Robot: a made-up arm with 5 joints. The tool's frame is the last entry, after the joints.
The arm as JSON. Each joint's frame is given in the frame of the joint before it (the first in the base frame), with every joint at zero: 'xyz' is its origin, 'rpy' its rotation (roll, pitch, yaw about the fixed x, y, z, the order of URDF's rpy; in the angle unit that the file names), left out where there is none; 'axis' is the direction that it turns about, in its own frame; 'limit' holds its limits. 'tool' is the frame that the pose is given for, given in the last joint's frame.
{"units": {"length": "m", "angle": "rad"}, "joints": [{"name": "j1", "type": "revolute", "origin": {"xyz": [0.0, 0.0, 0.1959]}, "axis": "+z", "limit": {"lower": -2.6, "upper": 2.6}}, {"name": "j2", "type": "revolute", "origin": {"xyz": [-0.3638, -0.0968, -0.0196]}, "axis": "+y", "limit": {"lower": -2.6, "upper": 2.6}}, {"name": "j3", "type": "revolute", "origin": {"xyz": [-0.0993, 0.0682, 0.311]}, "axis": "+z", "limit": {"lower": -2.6, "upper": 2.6}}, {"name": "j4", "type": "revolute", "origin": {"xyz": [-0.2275, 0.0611, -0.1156]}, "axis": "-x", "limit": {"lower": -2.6, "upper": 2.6}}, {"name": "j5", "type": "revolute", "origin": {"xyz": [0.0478, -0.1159, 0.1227]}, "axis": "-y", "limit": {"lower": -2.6, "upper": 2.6}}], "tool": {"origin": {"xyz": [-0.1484, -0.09, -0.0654]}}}
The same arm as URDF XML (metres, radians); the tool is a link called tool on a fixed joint. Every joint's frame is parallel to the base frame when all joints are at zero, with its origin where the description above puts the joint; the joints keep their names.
<robot name="arm">
<joint name="tool_fixed" type="fixed"><parent link="link5"/><child link="tool"/><origin xyz="-0.1484 -0.09 -0.0654" rpy="0 0 0"/></joint>
<joint name="j5" type="revolute"><parent link="link4"/><child link="link5"/><origin xyz="0.0478 -0.1159 0.1227" rpy="0 0 0"/><axis xyz="0 -1 0"/><limit lower="-2.6" upper="2.6"/></joint>
<joint name="j4" type="revolute"><parent link="link3"/><child link="link4"/><origin xyz="-0.2275 0.0611 -0.1156" rpy="0 0 0"/><axis xyz="-1 0 0"/><limit lower="-2.6" upper="2.6"/></joint>
<joint name="j3" type="revolute"><parent link="link2"/><child link="link3"/><origin xyz="-0.0993 0.0682 0.311" rpy="0 0 0"/><axis xyz="0 0 1"/><limit lower="-2.6" upper="2.6"/></joint>
<joint name="j2" type="revolute"><parent link="link1"/><child link="link2"/><origin xyz="-0.3638 -0.0968 -0.0196" rpy="0 0 0"/><axis xyz="0 1 0"/><limit lower="-2.6" upper="2.6"/></joint>
<joint name="j1" type="revolute"><parent link="base"/><child link="link1"/><origin xyz="0 0 0.1959" rpy="0 0 0"/><axis xyz="0 0 1"/><limit lower="-2.6" upper="2.6"/></joint>
<link name="base"/>
<link name="link1"/>
<link name="link2"/>
<link name="link3"/>
<link name="link4"/>
<link name="link5"/>
<link name="tool"/>
</robot>

